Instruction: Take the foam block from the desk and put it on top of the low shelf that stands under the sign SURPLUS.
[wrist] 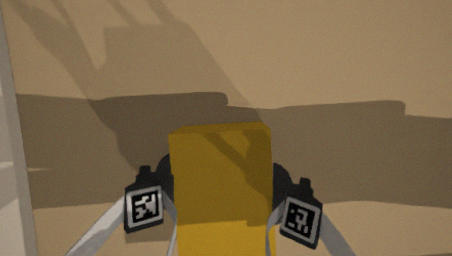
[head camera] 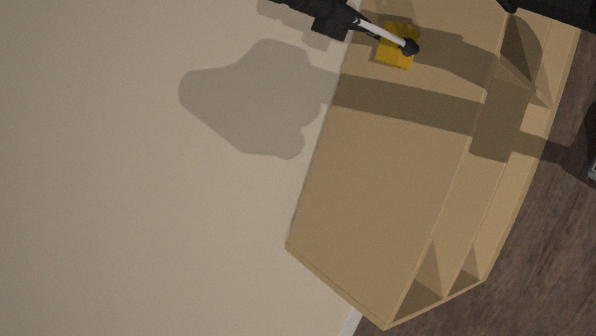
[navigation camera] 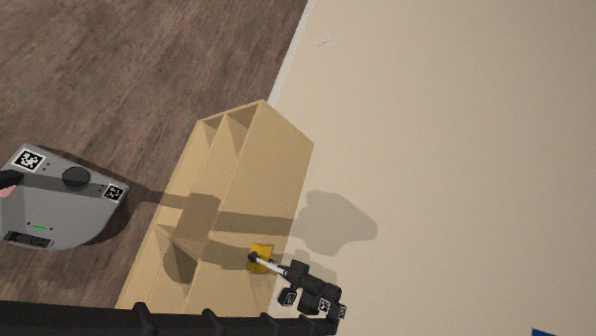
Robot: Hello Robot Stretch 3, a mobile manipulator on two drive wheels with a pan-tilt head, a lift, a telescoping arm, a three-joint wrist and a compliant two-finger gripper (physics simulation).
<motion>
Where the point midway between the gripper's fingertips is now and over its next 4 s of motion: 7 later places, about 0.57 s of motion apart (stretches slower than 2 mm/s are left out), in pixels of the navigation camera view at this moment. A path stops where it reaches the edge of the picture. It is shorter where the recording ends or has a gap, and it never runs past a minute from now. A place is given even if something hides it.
My gripper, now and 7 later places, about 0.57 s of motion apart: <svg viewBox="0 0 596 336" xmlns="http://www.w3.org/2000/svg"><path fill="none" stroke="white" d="M256 257L256 257L258 258L268 263L280 269L284 271L279 270L265 266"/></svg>
</motion>
